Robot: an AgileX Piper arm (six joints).
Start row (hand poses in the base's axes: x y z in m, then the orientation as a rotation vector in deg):
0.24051 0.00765 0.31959 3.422 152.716 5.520
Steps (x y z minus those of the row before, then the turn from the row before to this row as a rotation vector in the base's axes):
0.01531 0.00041 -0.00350 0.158 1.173 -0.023
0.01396 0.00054 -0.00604 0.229 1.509 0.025
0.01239 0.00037 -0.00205 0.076 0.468 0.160
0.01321 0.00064 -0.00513 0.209 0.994 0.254
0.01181 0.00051 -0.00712 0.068 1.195 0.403
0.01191 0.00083 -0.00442 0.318 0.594 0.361
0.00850 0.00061 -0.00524 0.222 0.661 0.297
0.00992 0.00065 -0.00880 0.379 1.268 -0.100
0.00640 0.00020 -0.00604 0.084 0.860 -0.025
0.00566 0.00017 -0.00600 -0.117 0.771 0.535
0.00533 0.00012 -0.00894 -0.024 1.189 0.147
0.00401 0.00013 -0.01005 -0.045 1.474 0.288
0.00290 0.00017 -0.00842 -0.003 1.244 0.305
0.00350 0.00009 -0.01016 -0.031 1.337 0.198
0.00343 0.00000 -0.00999 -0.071 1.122 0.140
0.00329 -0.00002 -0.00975 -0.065 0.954 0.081
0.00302 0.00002 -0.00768 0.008 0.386 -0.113
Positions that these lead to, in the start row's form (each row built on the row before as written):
0.25582 0.00806 0.31609 3.579 153.881 5.718
0.26978 0.00860 0.31005 3.717 155.381 6.027
0.28217 0.00897 0.30800 3.555 155.855 6.175
0.29538 0.00961 0.30287 3.339 156.854 6.532
0.30719 0.01012 0.29575 2.890 158.067 6.740
0.31910 0.01095 0.29133 2.519 158.665 7.280
0.32760 0.01156 0.28609 2.214 159.329 7.674
0.33752 0.01221 0.27729 2.548 160.567 8.200
0.34392 0.01241 0.27125 2.675 161.419 8.326
0.34958 0.01258 0.26525 1.958 162.228 8.296
0.35491 0.01270 0.25631 1.841 163.424 8.321
0.35892 0.01283 0.24626 1.539 164.914 8.352
0.36182 0.01300 0.23784 1.197 166.172 8.440
0.36532 0.01309 0.22768 1.010 167.518 8.472
0.36875 0.01309 0.21769 0.882 168.650 8.428
0.37204 0.01307 0.20794 0.828 169.611 8.377
0.37506 0.01309 0.20026 1.027 169.990 8.387

